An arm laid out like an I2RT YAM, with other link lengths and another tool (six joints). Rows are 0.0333 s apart.
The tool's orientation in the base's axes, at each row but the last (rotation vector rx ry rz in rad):
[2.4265 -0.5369 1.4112]
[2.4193 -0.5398 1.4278]
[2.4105 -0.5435 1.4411]
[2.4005 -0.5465 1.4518]
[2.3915 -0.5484 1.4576]
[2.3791 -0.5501 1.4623]
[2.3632 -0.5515 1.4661]
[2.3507 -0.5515 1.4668]
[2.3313 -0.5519 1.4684]
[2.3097 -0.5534 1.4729]
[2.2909 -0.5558 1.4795]
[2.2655 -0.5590 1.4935]
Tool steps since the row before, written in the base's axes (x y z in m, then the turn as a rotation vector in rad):
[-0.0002 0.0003 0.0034 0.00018 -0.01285 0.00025]
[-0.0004 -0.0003 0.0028 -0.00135 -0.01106 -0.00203]
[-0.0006 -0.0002 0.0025 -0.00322 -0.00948 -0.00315]
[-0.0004 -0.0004 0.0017 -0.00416 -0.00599 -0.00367]
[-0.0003 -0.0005 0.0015 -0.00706 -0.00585 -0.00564]
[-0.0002 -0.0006 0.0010 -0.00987 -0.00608 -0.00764]
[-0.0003 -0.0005 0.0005 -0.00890 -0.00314 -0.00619]
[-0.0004 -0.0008 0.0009 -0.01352 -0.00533 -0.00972]
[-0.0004 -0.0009 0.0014 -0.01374 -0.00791 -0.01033]
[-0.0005 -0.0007 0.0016 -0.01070 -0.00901 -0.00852]
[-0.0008 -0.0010 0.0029 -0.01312 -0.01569 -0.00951]
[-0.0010 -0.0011 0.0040 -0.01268 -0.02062 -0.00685]
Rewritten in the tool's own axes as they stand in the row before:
[0.0028 0.0000 -0.0019 0.00254 0.01138 0.00541]
[0.0023 0.0006 -0.0015 -0.00045 0.01036 0.00455]
[0.0020 0.0006 -0.0015 -0.00253 0.00975 0.00294]
[0.0014 0.0006 -0.0009 -0.00399 0.00706 0.00096]
[0.0013 0.0006 -0.0007 -0.00698 0.00818 -0.00049]
[0.0009 0.0007 -0.0003 -0.00989 0.00959 -0.00171]
[0.0004 0.0006 -0.0002 -0.00866 0.00663 -0.00290]
[0.0008 0.0009 -0.0003 -0.01336 0.01054 -0.00401]
[0.0012 0.0011 -0.0005 -0.01362 0.01285 -0.00272]
[0.0014 0.0010 -0.0007 -0.01065 0.01243 -0.00055]
[0.0025 0.0015 -0.0013 -0.01158 0.01931 0.00126]
[0.0035 0.0018 -0.0017 -0.00836 0.02352 0.00312]

